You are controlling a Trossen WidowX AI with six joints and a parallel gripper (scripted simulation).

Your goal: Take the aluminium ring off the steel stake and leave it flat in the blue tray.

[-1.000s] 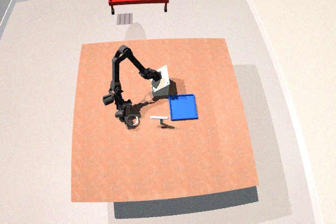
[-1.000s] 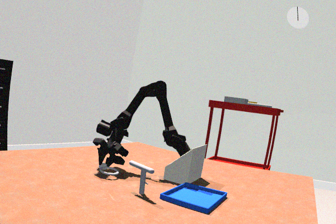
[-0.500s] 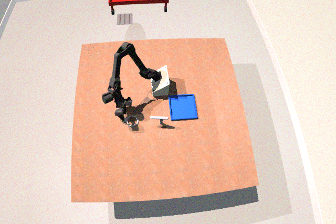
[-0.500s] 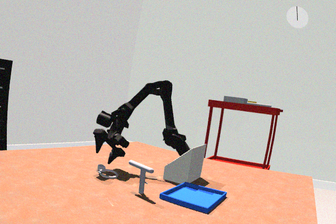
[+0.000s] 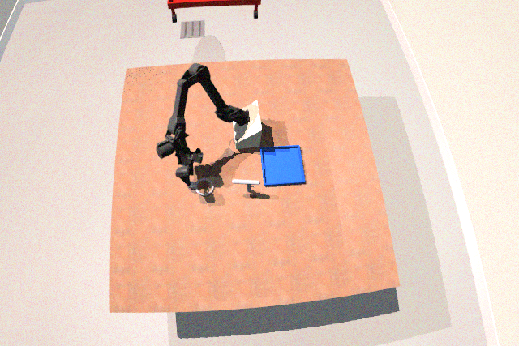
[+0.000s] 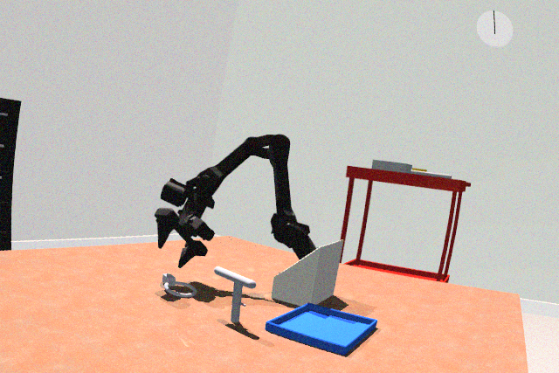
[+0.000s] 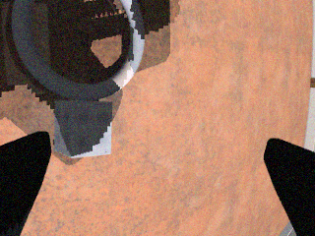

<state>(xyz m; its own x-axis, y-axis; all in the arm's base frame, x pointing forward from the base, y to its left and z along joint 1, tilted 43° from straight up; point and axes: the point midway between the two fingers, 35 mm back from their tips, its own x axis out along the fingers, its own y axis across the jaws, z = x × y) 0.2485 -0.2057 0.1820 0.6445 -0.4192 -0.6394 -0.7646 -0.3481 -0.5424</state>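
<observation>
The ring lies 70 mm below my gripper tip, 40 mm to the left of it and 10 mm ahead of it. The rest, counted from my gripper tip: blue tray (430 mm to the left, 70 mm below, 50 mm behind).
</observation>
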